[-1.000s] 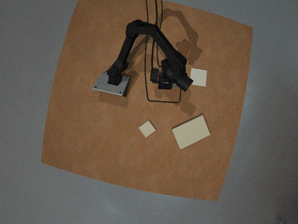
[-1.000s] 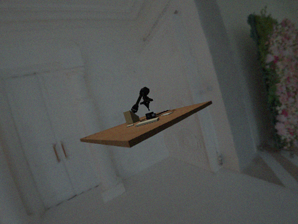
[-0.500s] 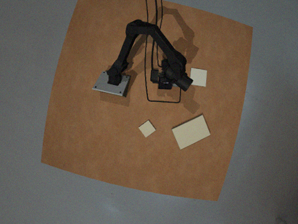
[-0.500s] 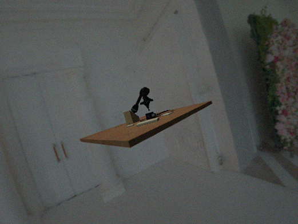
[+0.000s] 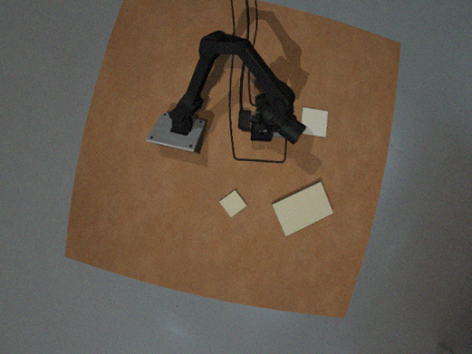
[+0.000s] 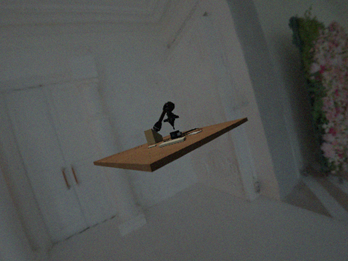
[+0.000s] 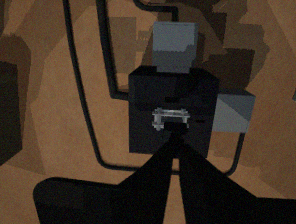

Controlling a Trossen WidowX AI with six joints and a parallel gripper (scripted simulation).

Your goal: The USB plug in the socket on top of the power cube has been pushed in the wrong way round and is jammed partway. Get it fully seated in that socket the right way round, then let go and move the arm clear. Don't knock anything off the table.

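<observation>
The silver-rimmed USB socket lies 60 mm below my gripper tip. Also, from my gripper tip: cream slab 240 mm ahead, 260 mm to the right, 120 mm below; cream square 40 mm behind, 300 mm to the right, 130 mm below.
</observation>
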